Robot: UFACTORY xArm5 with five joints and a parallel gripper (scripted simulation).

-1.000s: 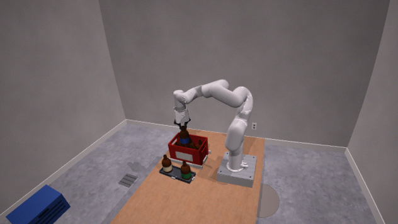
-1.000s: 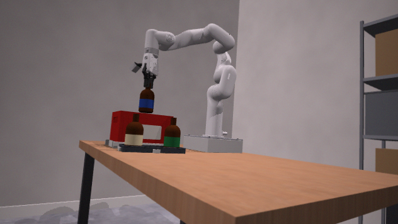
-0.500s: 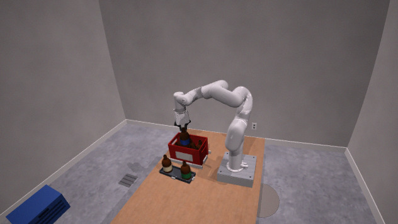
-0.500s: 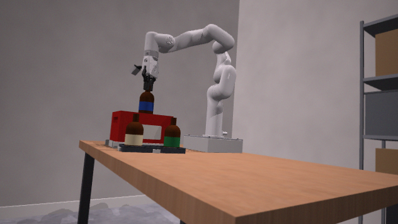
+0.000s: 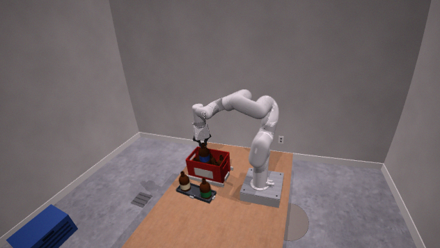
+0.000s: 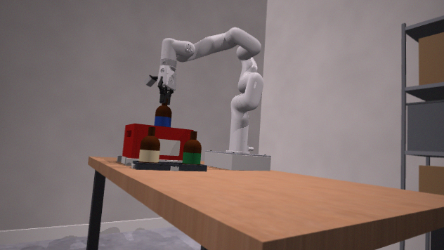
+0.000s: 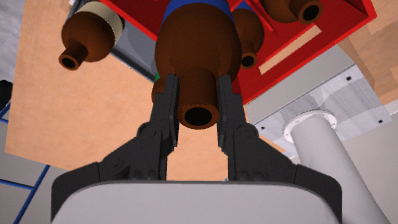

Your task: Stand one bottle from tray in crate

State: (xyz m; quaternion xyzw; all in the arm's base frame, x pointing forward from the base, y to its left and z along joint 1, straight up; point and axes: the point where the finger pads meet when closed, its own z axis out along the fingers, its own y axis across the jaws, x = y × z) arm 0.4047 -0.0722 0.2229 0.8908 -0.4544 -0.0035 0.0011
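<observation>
Right now the red crate is 40 mm to the right of my hand and 220 mm below it. From my hand the other things lie so: dark tray (30 mm ahead, 170 mm to the left, 290 mm below).
</observation>
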